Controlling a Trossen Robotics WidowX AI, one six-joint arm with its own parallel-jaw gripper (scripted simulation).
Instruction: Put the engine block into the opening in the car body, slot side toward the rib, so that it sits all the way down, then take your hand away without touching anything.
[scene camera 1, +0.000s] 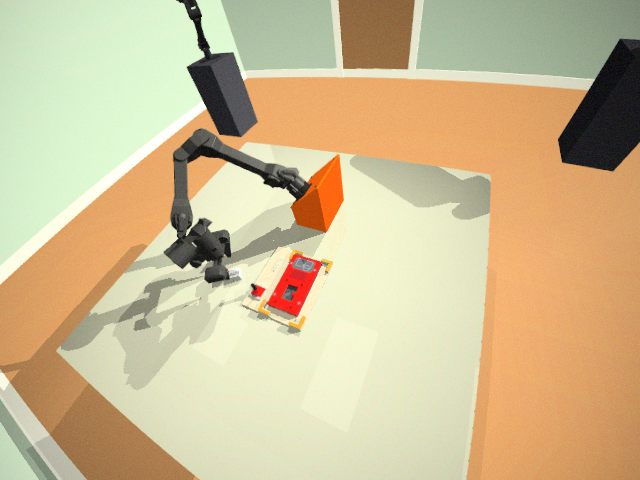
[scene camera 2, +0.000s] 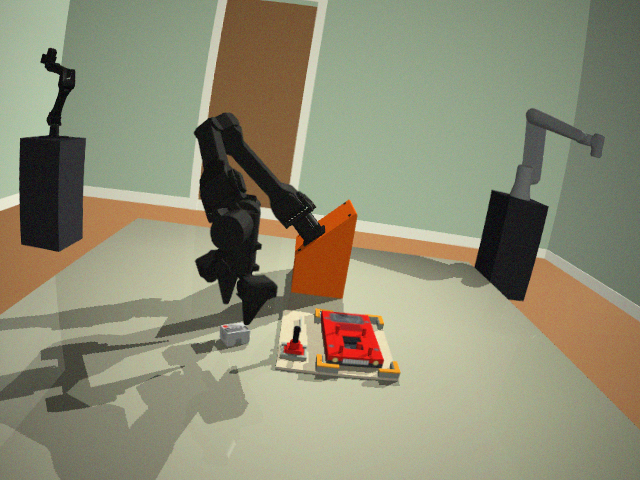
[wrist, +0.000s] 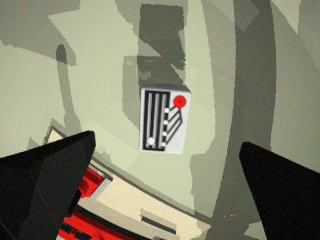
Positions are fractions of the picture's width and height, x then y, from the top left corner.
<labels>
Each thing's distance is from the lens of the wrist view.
gripper (wrist: 0.53, 0.61): 10 cm
engine block (wrist: 0.51, 0.49): 12 cm
</labels>
